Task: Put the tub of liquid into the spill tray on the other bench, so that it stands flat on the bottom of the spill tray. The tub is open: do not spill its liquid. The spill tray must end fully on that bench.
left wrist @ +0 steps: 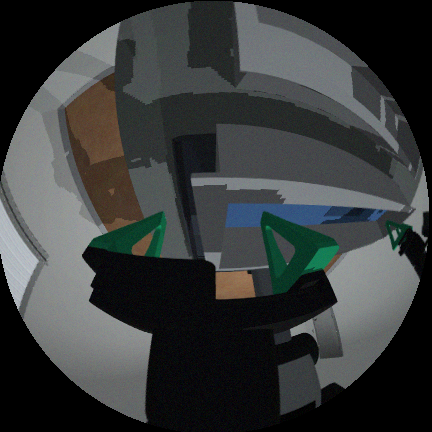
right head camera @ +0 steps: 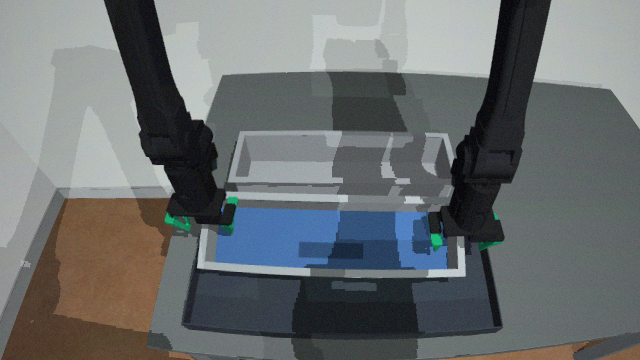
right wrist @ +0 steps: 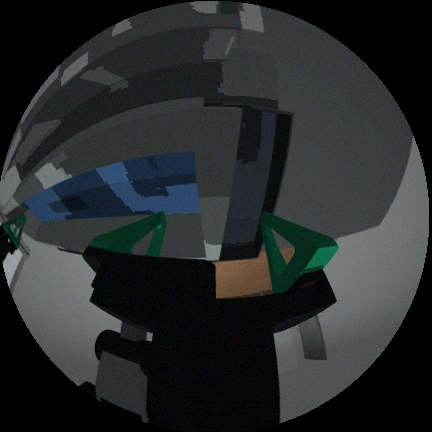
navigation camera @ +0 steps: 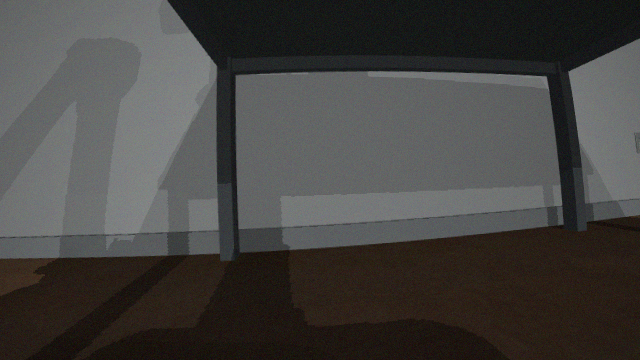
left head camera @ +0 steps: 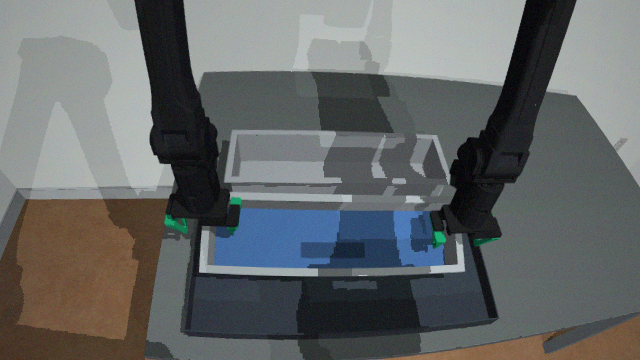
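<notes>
The open tub (left head camera: 260, 271) (right head camera: 260, 272) (left wrist: 300, 145) (right wrist: 215, 150) holds blue liquid and stands inside the back part of the dark spill tray (left head camera: 240, 300) (right head camera: 240, 300) (right wrist: 250, 175). It looks upright; its underside is hidden. The tray rests on the grey bench (left head camera: 550, 200) (right head camera: 565, 200), its front wall inside the bench edge. My left gripper (left head camera: 205, 222) (right head camera: 204, 218) (left wrist: 212, 216) is open and empty, its fingers on either side of the tub's left end wall. My right gripper (left head camera: 462, 240) (right head camera: 463, 243) (right wrist: 212, 216) is open and empty, its fingers astride the right end wall.
An empty pale grey bin (left head camera: 280, 172) (right head camera: 290, 172) stands on the bench close behind the tub. A wall (left head camera: 450, 40) rises behind the bench. Brown floor (left head camera: 75, 260) shows at the left. The navigation camera shows the bench's legs, one at the left (navigation camera: 227, 150).
</notes>
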